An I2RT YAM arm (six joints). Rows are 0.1 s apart.
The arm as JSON. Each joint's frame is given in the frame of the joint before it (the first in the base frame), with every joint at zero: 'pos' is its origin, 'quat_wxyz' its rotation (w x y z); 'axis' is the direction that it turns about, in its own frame. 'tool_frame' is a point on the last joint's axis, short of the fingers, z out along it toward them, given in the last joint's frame.
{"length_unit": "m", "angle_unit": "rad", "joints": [
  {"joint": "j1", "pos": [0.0, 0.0, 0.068], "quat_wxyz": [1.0, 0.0, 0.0, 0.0], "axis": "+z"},
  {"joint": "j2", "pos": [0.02, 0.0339, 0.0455], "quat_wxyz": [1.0, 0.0, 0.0, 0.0], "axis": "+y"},
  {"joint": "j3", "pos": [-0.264, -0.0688, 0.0], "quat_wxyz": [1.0, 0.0, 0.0, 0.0], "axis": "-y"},
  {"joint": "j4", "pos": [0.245, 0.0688, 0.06], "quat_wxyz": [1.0, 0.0, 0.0, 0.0], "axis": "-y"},
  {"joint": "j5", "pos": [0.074, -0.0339, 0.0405], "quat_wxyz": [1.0, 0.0, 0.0, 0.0], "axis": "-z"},
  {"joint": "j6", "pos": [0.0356, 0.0, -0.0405], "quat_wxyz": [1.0, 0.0, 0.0, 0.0], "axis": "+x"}
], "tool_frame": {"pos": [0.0, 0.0, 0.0], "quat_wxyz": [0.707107, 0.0, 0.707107, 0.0]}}
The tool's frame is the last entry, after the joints.
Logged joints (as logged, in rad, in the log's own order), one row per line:
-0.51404 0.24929 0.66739 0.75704 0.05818 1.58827
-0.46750 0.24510 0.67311 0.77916 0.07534 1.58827
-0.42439 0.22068 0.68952 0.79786 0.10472 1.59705
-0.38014 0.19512 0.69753 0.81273 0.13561 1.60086
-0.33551 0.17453 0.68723 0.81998 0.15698 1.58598
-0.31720 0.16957 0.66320 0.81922 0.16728 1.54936
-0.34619 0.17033 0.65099 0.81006 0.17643 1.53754
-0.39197 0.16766 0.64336 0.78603 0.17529 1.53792
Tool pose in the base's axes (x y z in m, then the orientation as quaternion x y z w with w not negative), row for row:
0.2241 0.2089 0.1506 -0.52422 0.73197 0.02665 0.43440
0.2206 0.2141 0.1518 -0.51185 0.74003 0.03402 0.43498
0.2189 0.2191 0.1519 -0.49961 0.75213 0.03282 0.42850
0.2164 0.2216 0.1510 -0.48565 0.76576 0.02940 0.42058
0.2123 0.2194 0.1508 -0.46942 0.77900 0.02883 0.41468
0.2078 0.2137 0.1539 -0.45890 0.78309 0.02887 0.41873
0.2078 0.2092 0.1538 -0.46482 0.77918 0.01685 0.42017
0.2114 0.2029 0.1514 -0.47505 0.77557 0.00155 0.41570
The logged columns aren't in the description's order. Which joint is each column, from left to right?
Columns, left to right: j6, j4, j3, j1, j5, j2.
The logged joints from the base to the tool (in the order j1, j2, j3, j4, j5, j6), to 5 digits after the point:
0.75704 1.58827 0.66739 0.24929 0.05818 -0.51404
0.77916 1.58827 0.67311 0.24510 0.07534 -0.46750
0.79786 1.59705 0.68952 0.22068 0.10472 -0.42439
0.81273 1.60086 0.69753 0.19512 0.13561 -0.38014
0.81998 1.58598 0.68723 0.17453 0.15698 -0.33551
0.81922 1.54936 0.66320 0.16957 0.16728 -0.31720
0.81006 1.53754 0.65099 0.17033 0.17643 -0.34619
0.78603 1.53792 0.64336 0.16766 0.17529 -0.39197

